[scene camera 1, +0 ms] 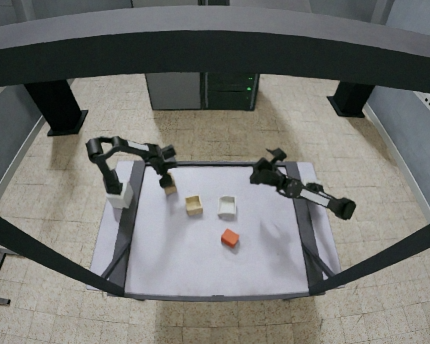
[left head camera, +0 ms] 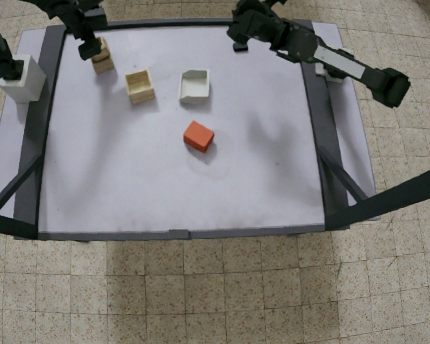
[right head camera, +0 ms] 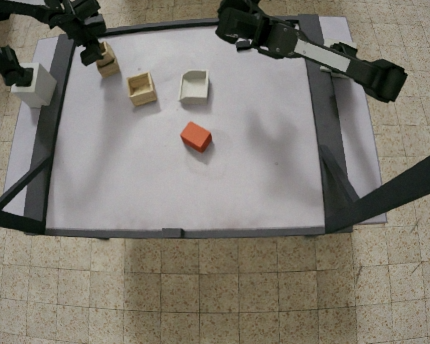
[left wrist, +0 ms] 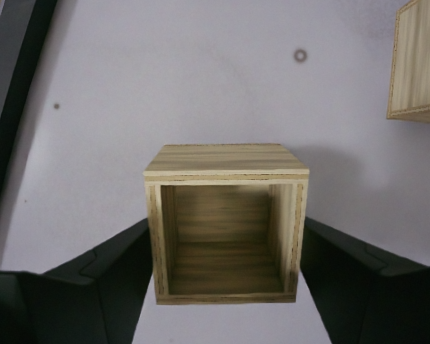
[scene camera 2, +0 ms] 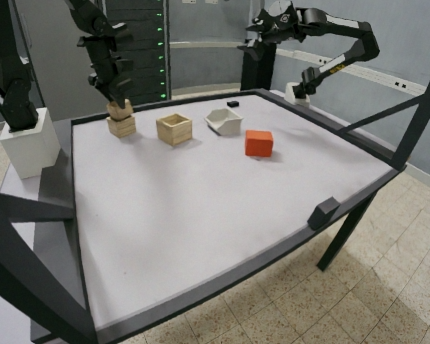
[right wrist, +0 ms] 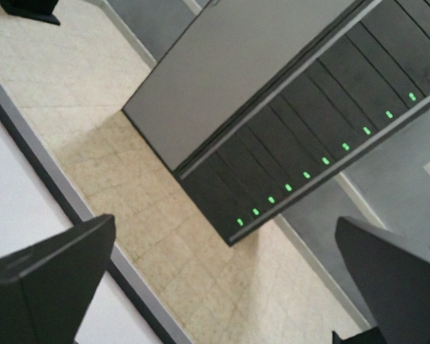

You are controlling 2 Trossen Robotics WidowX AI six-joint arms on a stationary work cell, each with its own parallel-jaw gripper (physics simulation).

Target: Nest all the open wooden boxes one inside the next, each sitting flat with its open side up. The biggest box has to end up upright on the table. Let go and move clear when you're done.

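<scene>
My left gripper (left wrist: 224, 227) (scene camera 2: 120, 102) is shut on a small open wooden box (left wrist: 227, 160) (scene camera 2: 119, 109) (right head camera: 105, 52), its opening facing up towards the wrist camera. The small box is just above a middle-sized wooden box (scene camera 2: 122, 126) (left head camera: 103, 65) (right head camera: 108, 69) at the back left; whether they touch is unclear, and the lower box's inside is hidden. A bigger wooden box (left head camera: 142, 95) (right head camera: 144, 97) (scene camera 1: 194, 210) (scene camera 2: 174, 132) stands upright and empty to the right of that pair. My right gripper (right wrist: 227, 226) is open and empty, held high over the back right.
A pale open tray (left head camera: 195, 87) (scene camera 2: 227, 125) with one slanted corner stands right of the biggest box. An orange block (left head camera: 198, 136) (scene camera 2: 259, 143) lies in front of it. A small black piece (left head camera: 240, 47) (scene camera 2: 233, 104) sits near the back edge.
</scene>
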